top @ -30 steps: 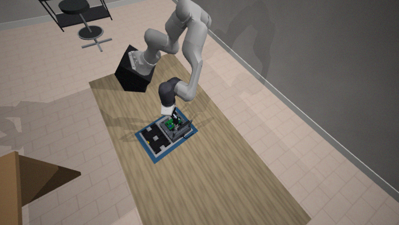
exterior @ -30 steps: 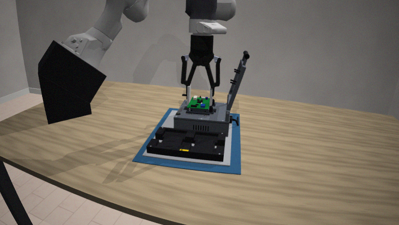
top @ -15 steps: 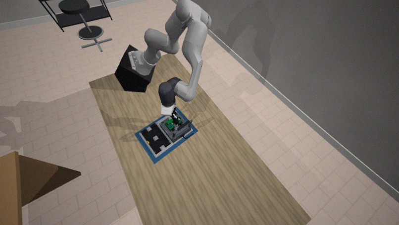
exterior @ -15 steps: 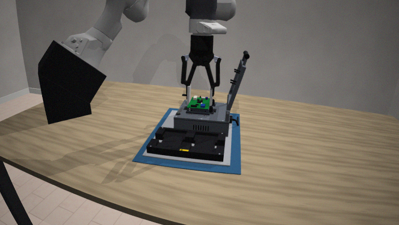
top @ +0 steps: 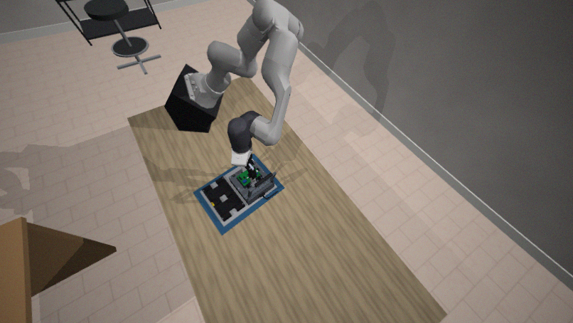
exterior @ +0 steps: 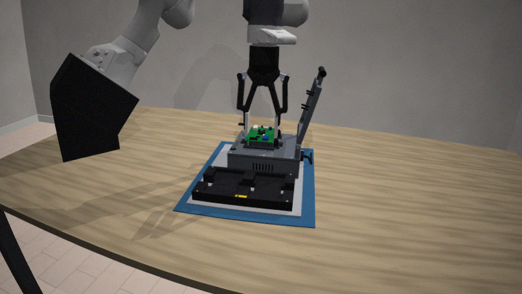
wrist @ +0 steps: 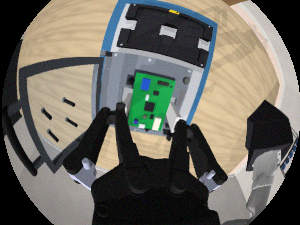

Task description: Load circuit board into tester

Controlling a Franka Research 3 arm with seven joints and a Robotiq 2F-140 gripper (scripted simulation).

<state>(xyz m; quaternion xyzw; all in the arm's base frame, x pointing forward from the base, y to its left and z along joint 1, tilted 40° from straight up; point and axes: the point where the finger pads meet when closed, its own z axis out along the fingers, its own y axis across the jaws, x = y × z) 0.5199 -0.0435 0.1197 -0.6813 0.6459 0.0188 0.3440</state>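
The green circuit board is 2 cm below my hand. From my hand the other things lie so: tester lid 12 cm ahead, 2 cm to the left, 8 cm above.
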